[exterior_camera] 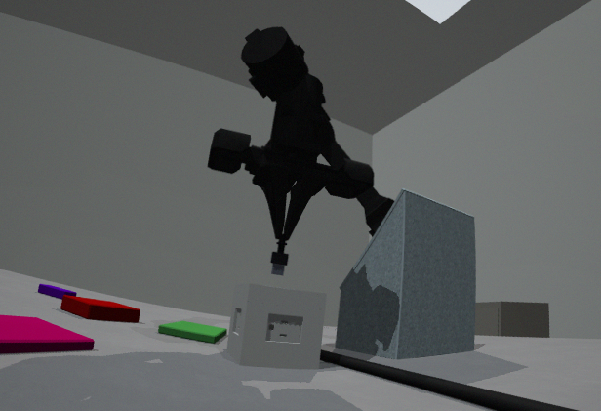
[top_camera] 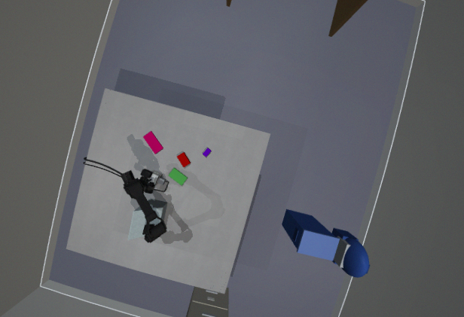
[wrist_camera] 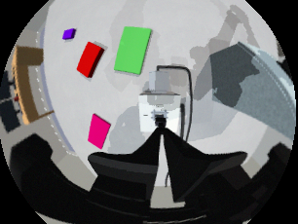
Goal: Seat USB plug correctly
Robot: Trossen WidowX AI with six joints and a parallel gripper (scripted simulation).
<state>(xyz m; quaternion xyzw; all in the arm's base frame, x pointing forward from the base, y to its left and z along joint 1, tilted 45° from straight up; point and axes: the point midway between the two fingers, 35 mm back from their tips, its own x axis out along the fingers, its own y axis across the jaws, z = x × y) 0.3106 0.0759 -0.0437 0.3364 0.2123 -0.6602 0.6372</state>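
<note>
Now: the USB plug 20 mm below my gripper tip. Also, from my gripper tip: magenta tile 240 mm ahead, 80 mm to the left, 130 mm below; then green tile 40 mm ahead, 160 mm to the right, 120 mm below; then red tile 180 mm ahead, 170 mm to the right, 120 mm below.
</note>
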